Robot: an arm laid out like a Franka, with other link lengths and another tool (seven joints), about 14 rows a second.
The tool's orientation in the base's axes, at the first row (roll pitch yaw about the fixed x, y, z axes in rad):
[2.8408, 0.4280, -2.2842]
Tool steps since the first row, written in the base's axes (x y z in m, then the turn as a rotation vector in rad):
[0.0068, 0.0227, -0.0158, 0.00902, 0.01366, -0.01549]
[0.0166, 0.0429, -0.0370, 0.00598, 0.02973, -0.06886]
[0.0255, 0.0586, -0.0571, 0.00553, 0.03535, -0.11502]
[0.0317, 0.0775, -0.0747, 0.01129, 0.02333, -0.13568]
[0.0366, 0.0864, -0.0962, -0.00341, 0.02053, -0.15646]
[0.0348, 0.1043, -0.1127, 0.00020, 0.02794, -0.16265]
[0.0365, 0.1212, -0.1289, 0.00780, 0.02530, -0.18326]
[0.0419, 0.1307, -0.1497, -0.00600, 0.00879, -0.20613]
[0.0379, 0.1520, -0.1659, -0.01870, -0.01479, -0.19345]
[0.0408, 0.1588, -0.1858, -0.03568, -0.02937, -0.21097]
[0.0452, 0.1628, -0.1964, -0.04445, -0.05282, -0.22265]
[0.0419, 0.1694, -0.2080, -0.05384, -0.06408, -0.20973]
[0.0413, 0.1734, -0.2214, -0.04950, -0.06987, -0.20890]
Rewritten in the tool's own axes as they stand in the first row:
[-0.0131, 0.0024, 0.0252, -0.00834, -0.00415, 0.02052]
[-0.0240, -0.0005, 0.0539, 0.00457, -0.00754, 0.07472]
[-0.0318, -0.0047, 0.0794, 0.02013, -0.01663, 0.11759]
[-0.0412, -0.0043, 0.1043, 0.03354, -0.03322, 0.12982]
[-0.0413, -0.0093, 0.1275, 0.05285, -0.02851, 0.14597]
[-0.0457, -0.0028, 0.1506, 0.04817, -0.02914, 0.15513]
[-0.0516, 0.0004, 0.1731, 0.05401, -0.04220, 0.17201]
[-0.0527, -0.0044, 0.1961, 0.08308, -0.04607, 0.18324]
[-0.0583, 0.0057, 0.2205, 0.10160, -0.04500, 0.16014]
[-0.0564, 0.0017, 0.2413, 0.12901, -0.04385, 0.16756]
[-0.0574, -0.0026, 0.2526, 0.15521, -0.05244, 0.16582]
[-0.0552, 0.0004, 0.2658, 0.16319, -0.04741, 0.14871]
[-0.0520, -0.0006, 0.2794, 0.16424, -0.05375, 0.14528]

